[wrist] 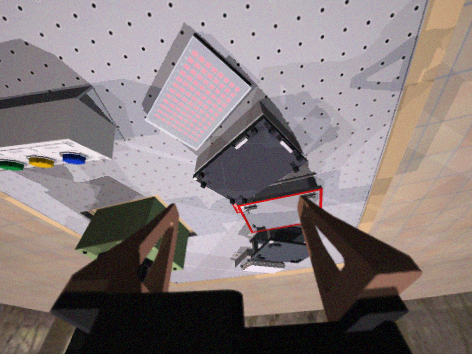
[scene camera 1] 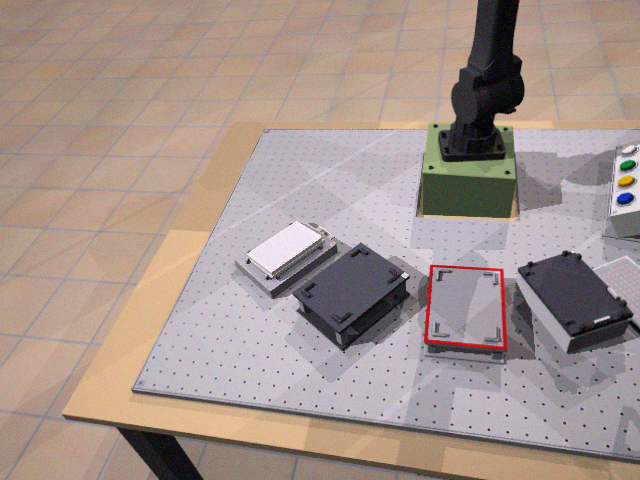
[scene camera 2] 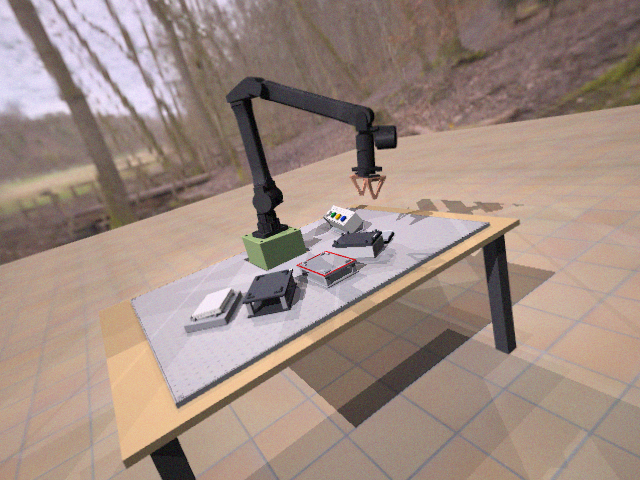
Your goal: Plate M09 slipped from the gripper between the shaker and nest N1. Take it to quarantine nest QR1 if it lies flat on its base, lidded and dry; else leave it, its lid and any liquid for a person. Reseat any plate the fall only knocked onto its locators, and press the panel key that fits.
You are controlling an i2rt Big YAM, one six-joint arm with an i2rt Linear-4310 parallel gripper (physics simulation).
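Pixels of known places: gripper, fingertip midpoint: (wrist: 237, 205) (scene camera 2: 368, 197); arm's base, origin of the base link: (scene camera 1: 470, 147) (scene camera 2: 270, 232).
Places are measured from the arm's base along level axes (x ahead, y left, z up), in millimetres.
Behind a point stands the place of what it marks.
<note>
My gripper (scene camera 2: 368, 196) @(z 78, x 364, y 179 mm) (wrist: 237, 205) @(z 78, x 364, y 179 mm) is open and empty, high above the right part of the board. A plate with pink wells (scene camera 1: 622, 279) @(z -78, x 300, y 200 mm) (wrist: 200, 95) @(z -77, x 336, y 218 mm) shows its wells and no opaque lid; a clear lid cannot be told. It is beside the grey box with a dark top and clips (scene camera 1: 568, 294) @(z -39, x 357, y 93 mm) (scene camera 2: 361, 238) @(z -39, x 369, y 101 mm) (wrist: 250, 160) @(z -39, x 358, y 119 mm). A red-edged nest (scene camera 1: 465, 310) @(z -54, x 367, y -63 mm) (scene camera 2: 326, 262) @(z -54, x 356, y -59 mm) (wrist: 272, 212) @(z -54, x 337, y -47 mm) has bare corner locators. A white plate (scene camera 1: 284, 248) @(z -51, x 201, y -372 mm) (scene camera 2: 212, 303) @(z -51, x 209, y -383 mm) (wrist: 263, 266) @(z -48, x 208, y -331 mm) rests on a grey base (scene camera 1: 289, 283) @(z -84, x 260, y -364 mm) (scene camera 2: 209, 324) @(z -82, x 253, y -427 mm); its exact seating is unclear. No names are readable.
A dark stand with corner locators (scene camera 1: 351, 289) @(z -42, x 320, y -245 mm) (scene camera 2: 269, 286) @(z -41, x 324, y -256 mm) (wrist: 285, 251) @(z -41, x 310, y -231 mm) is between the red-edged nest and the grey base. The key panel (scene camera 2: 347, 219) @(z -30, x 182, y 238 mm) (wrist: 95, 125) @(z -57, x 199, y 257 mm) has green, yellow and blue keys, plus a white one. The green arm base (scene camera 1: 467, 193) @(z -46, x 87, y -17 mm) (scene camera 2: 276, 250) @(z -46, x 81, y -49 mm) is at the back.
</note>
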